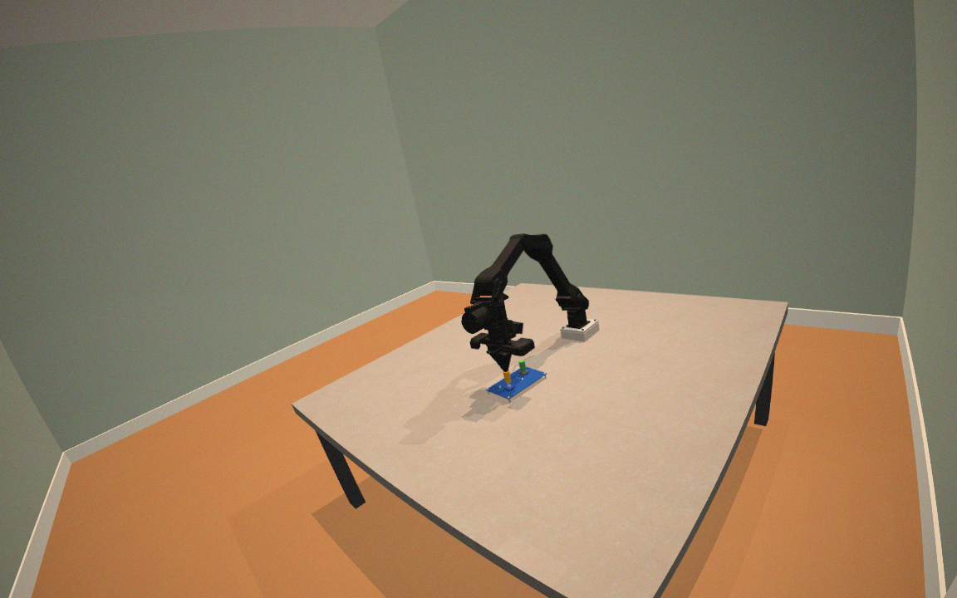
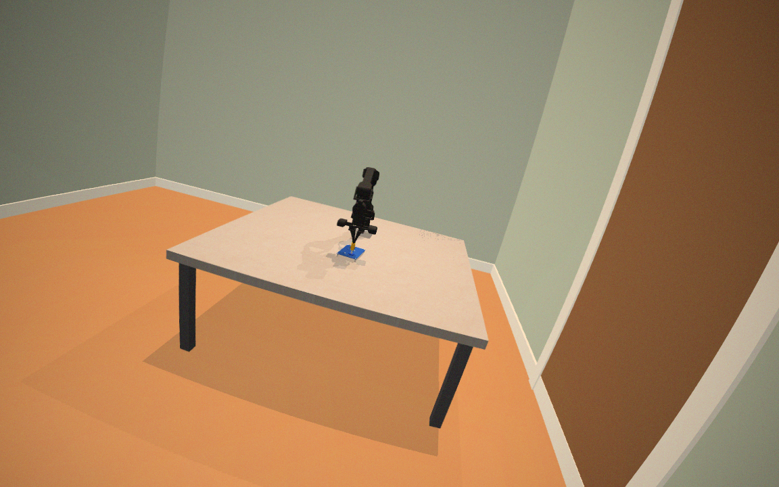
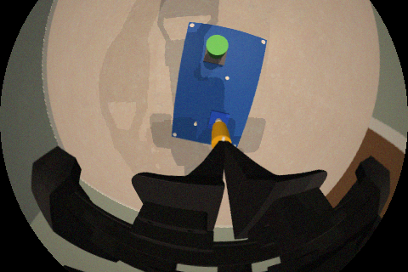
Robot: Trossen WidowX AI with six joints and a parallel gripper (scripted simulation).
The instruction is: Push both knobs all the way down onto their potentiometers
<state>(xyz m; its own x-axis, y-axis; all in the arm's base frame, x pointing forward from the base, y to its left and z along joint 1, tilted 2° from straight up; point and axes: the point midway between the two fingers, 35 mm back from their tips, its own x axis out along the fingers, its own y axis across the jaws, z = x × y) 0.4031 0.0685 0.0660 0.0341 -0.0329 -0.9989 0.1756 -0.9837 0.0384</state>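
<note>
Now: the green knob 80 mm behind my gripper tip, 20 mm to the right of it and 30 mm below it. Round my gripper tip: orange knob: 10 mm below.
</note>
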